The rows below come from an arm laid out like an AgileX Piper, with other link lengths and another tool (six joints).
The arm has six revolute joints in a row. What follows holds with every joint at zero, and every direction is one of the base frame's.
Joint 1 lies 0.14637 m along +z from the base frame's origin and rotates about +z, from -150.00 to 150.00 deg.
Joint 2 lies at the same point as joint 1 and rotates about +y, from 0.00 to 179.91 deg.
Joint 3 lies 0.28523 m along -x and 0.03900 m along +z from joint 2 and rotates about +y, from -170.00 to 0.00 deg.
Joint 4 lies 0.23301 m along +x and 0.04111 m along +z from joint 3 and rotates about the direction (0.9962, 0, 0.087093), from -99.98 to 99.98 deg.
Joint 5 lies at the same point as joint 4 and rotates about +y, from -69.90 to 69.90 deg.
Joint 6 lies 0.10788 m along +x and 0.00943 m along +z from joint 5 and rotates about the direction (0.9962, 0, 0.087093), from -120.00 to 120.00 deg.
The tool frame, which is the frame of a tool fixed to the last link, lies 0.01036 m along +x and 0.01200 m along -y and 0.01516 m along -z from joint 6; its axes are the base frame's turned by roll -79.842, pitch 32.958 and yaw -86.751 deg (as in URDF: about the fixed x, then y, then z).
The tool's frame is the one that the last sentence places.
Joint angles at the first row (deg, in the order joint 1, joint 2, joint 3, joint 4, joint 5, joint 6):
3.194, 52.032, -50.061, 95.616, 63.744, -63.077
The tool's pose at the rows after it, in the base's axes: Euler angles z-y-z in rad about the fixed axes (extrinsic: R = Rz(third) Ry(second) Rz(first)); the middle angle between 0 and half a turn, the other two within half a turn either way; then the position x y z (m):
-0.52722, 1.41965, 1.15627, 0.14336, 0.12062, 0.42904
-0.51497, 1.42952, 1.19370, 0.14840, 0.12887, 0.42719
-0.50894, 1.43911, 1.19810, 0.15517, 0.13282, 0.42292
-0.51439, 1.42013, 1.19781, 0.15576, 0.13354, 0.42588
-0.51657, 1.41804, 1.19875, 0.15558, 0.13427, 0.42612
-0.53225, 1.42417, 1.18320, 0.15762, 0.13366, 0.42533
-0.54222, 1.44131, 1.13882, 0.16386, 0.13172, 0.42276
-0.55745, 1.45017, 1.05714, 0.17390, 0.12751, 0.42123
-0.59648, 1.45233, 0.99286, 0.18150, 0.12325, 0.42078
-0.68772, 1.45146, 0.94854, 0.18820, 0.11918, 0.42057
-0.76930, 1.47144, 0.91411, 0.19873, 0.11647, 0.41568
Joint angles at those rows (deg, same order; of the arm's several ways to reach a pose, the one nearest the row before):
5.967, 54.364, -52.699, 95.643, 63.743, -63.289
8.891, 56.489, -53.471, 95.738, 63.122, -63.886
10.157, 58.079, -53.471, 95.994, 62.270, -65.130
10.433, 58.197, -53.708, 97.151, 62.012, -65.978
10.777, 58.198, -53.708, 97.294, 61.727, -66.211
10.868, 58.198, -53.708, 96.890, 60.695, -67.001
10.867, 58.438, -53.708, 96.006, 58.117, -67.519
10.866, 58.644, -53.708, 95.783, 53.415, -68.806
10.869, 58.685, -53.707, 95.784, 49.646, -71.354
10.866, 58.787, -53.708, 95.783, 46.885, -76.835
10.868, 59.988, -53.708, 95.235, 44.697, -82.028

